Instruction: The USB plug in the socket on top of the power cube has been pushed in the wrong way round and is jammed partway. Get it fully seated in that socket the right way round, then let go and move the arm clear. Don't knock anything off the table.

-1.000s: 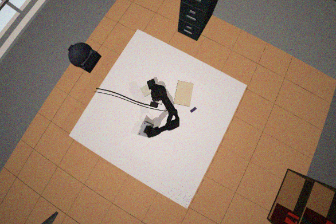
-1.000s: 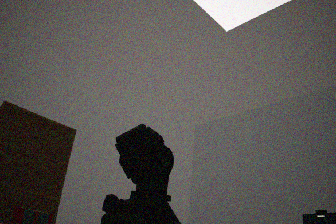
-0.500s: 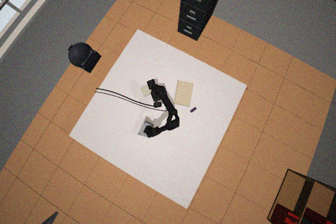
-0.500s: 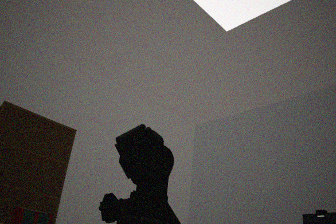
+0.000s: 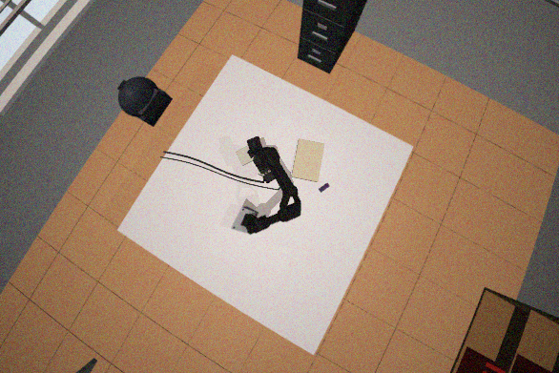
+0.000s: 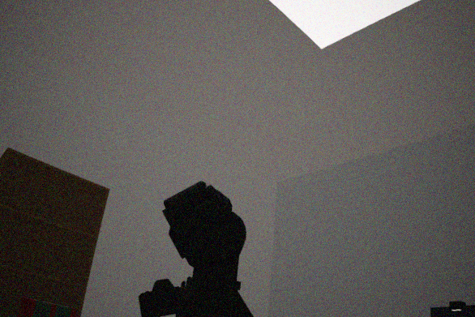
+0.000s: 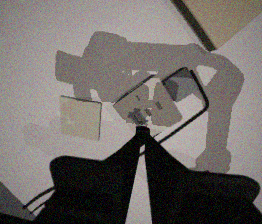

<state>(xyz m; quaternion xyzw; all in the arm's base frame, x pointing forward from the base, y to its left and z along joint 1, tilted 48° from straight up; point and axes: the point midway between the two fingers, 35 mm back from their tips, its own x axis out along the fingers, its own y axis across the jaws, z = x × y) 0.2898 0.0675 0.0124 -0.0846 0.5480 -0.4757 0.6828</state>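
My gripper tip is now 10 mm above the USB plug. From my gripper tip the other things lie so: USB socket 10 mm to the left, 60 mm below; pale square sheet 40 mm ahead, 140 mm to the left, 130 mm below; beige pad 160 mm ahead, 200 mm to the right, 120 mm below.
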